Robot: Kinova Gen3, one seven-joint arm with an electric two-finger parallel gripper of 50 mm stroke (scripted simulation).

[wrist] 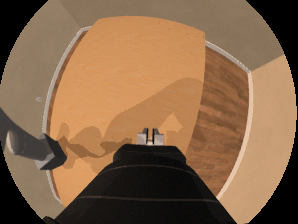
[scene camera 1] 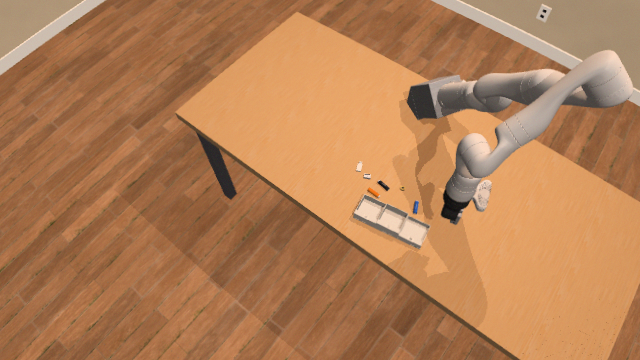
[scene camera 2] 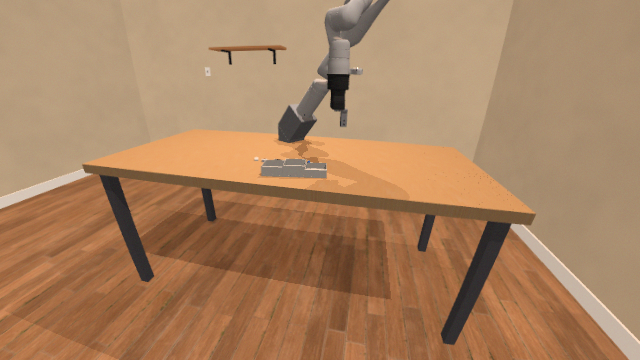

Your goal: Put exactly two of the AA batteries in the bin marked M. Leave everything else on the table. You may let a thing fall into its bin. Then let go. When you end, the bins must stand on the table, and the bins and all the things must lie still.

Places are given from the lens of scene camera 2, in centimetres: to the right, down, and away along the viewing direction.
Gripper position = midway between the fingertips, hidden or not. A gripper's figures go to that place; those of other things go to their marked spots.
gripper [scene camera 2: 343, 126]: 9, -20, 85
grey three-compartment bin tray [scene camera 2: 294, 167]: -10, -5, 87
